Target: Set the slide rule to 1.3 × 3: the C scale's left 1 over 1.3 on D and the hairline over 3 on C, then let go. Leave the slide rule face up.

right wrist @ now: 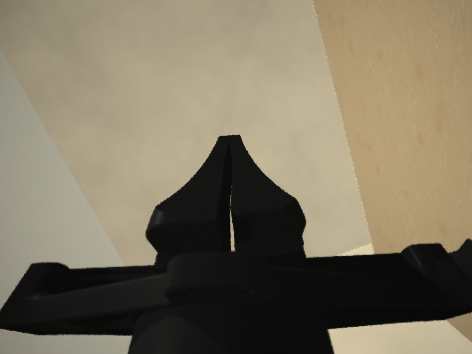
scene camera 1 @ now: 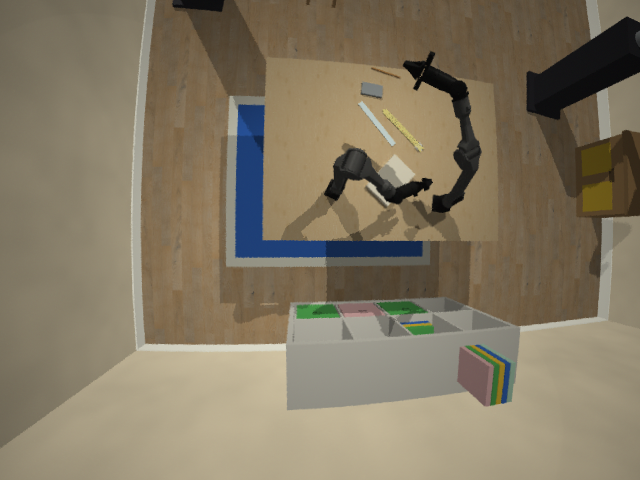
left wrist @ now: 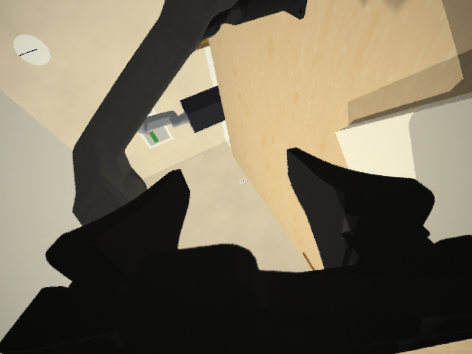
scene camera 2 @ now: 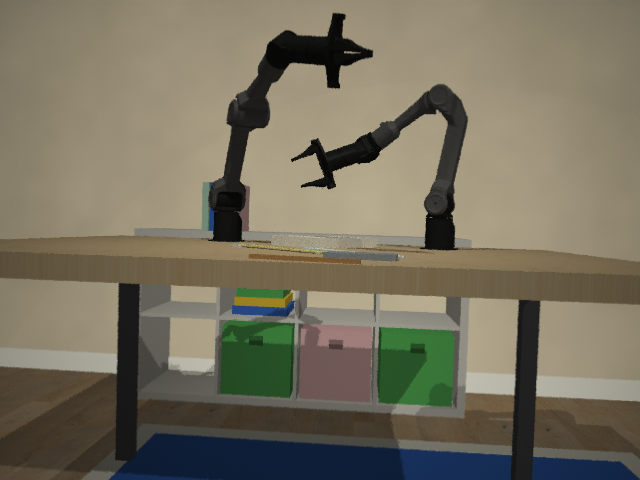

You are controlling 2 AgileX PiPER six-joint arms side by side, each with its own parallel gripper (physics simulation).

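Note:
A long yellow strip with fine dark marks (scene camera 1: 402, 130) (scene camera 2: 279, 249), apparently the slide rule, lies flat and slanted on the table. Its scales and hairline are too small to read, and it does not show in the wrist views. My left gripper (scene camera 1: 428, 183) (scene camera 2: 297, 173) (left wrist: 234, 172) is open and empty, high above the table and well apart from the strip. My right gripper (scene camera 1: 405, 64) (scene camera 2: 370, 53) (right wrist: 230, 148) is shut with its fingertips together, holding nothing, higher still and apart from the strip.
A pale blue strip (scene camera 1: 376, 124) lies beside the yellow one. A grey block (scene camera 1: 371, 89) (scene camera 2: 361, 255) and a brown stick (scene camera 1: 385, 72) (scene camera 2: 305, 258) lie near the table's far edge in scene camera 1. A white slab (scene camera 1: 397, 169) (scene camera 2: 324, 241) lies below the strips there.

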